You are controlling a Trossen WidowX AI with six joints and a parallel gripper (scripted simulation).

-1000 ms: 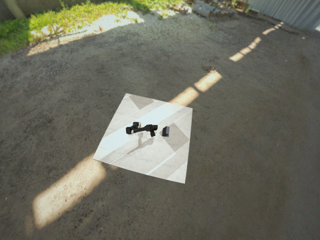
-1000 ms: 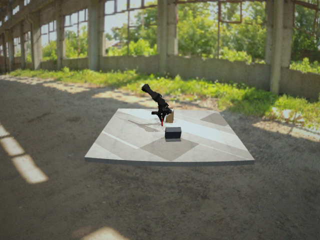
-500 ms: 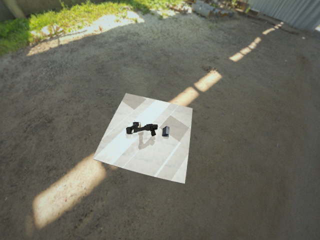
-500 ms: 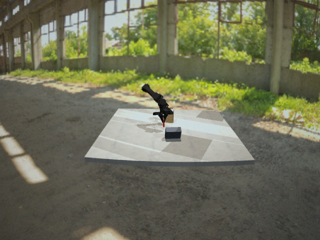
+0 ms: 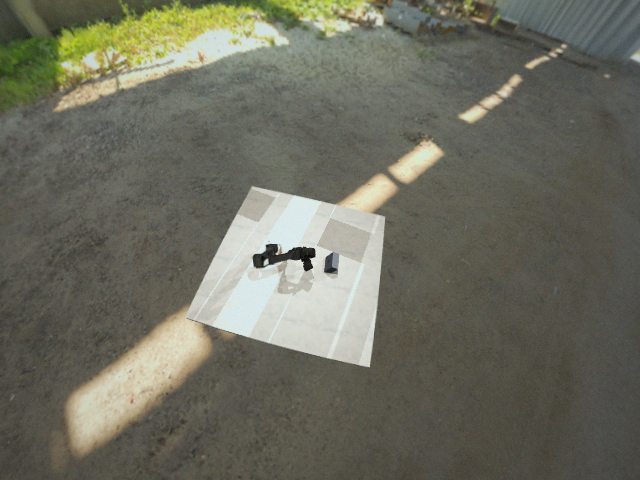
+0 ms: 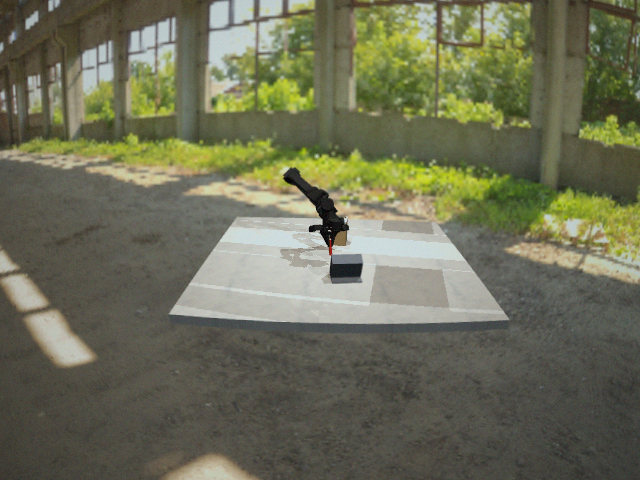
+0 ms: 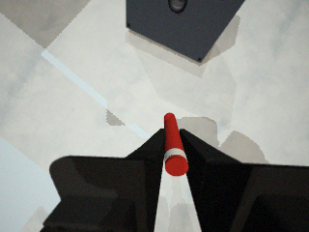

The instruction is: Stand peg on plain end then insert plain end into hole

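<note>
My gripper tip is 160 mm short of the sloped panel, 50 mm to the right of it and 40 mm above it. The rest, counted from my gripper tip: red peg 10 mm behind, 10 mm above.
</note>
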